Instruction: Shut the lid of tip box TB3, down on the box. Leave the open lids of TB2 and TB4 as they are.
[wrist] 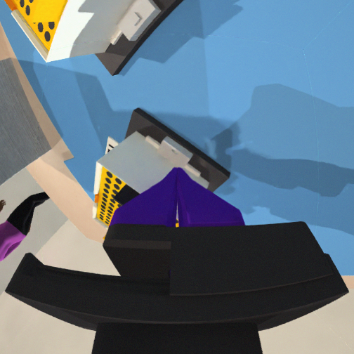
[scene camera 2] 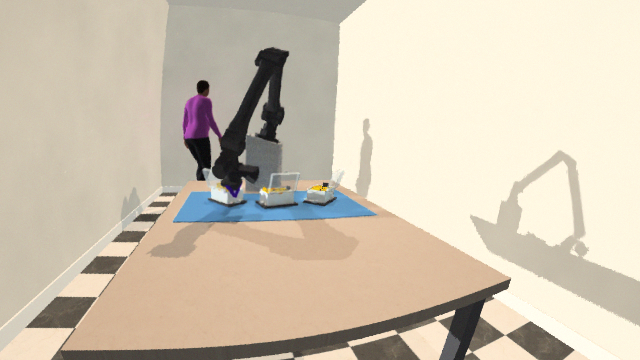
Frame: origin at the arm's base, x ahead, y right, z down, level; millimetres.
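Seen in the pictures: gripper, between the fingertips: (scene camera 2: 234, 197); arm's base, origin of its link: (scene camera 2: 266, 139).
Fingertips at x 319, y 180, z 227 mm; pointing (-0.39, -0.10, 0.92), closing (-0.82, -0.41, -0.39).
Offsets run from my fingertips to a thing's middle. "pt": to the spot under its first point. Level surfaces: height alone.
Three white tip boxes with yellow racks stand on dark bases; no label is legible, so I cannot tell which is TB3. The left box @(dx -72, dy +22, dz +2 mm) (scene camera 2: 219, 194) (wrist: 132, 155) has its clear lid @(pt dx -40, dy +114, dz -85 mm) (scene camera 2: 207, 175) standing open, partly behind the arm. The middle box @(dx -14, dy -176, dz +2 mm) (scene camera 2: 278, 199) has its lid @(pt dx +83, dy -197, dz -107 mm) (scene camera 2: 286, 174) raised. The right box @(dx -35, dy -381, dz +2 mm) (scene camera 2: 319, 197) has its lid (scene camera 2: 338, 177) open. My gripper (scene camera 2: 235, 195) (wrist: 176, 174) is shut and empty, its purple fingertips low at the left box. In the wrist view they overlap its wall near the latch, and the fingers hide part of the box. Contact cannot be told.
The boxes stand on a blue mat @(dz +35 mm) (scene camera 2: 345, 207) (wrist: 270, 60) on the wooden table @(dz +38 mm) (scene camera 2: 310, 280). Part of another tip box (wrist: 87, 35) shows at the wrist view's upper left. The grey pedestal (scene camera 2: 265, 160) stands behind. A person in purple (scene camera 2: 198, 117) stands beyond the table.
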